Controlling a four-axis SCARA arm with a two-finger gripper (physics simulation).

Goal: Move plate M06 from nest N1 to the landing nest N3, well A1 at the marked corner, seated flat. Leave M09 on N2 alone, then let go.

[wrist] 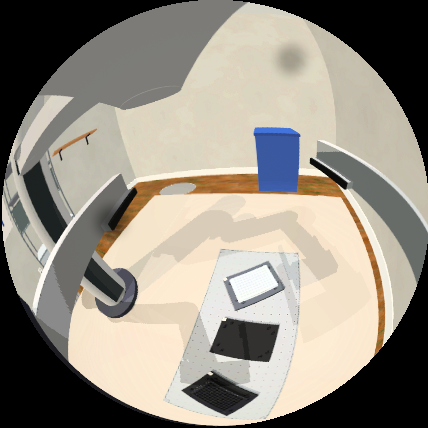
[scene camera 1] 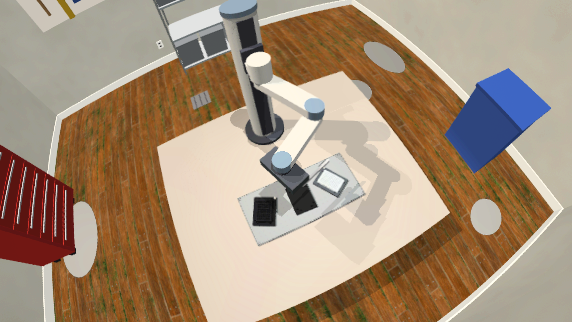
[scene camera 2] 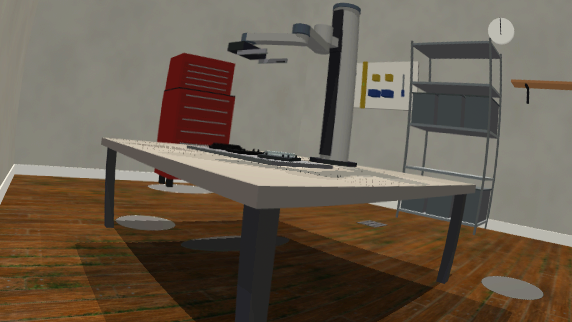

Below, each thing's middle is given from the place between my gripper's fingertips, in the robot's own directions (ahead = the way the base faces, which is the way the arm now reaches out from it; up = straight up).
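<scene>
The black microplate (wrist: 211, 392) is well below my hand, a long way to the right of it and just a hair ahead of it. There's a dark nest (wrist: 237, 305) too, a good way to the left of my hand, a shade ahead of it and far below it. As for the white well plate (wrist: 247, 285), my hand is 10 mm short of it, 110 mm to the right of it and 410 mm above it.
</scene>
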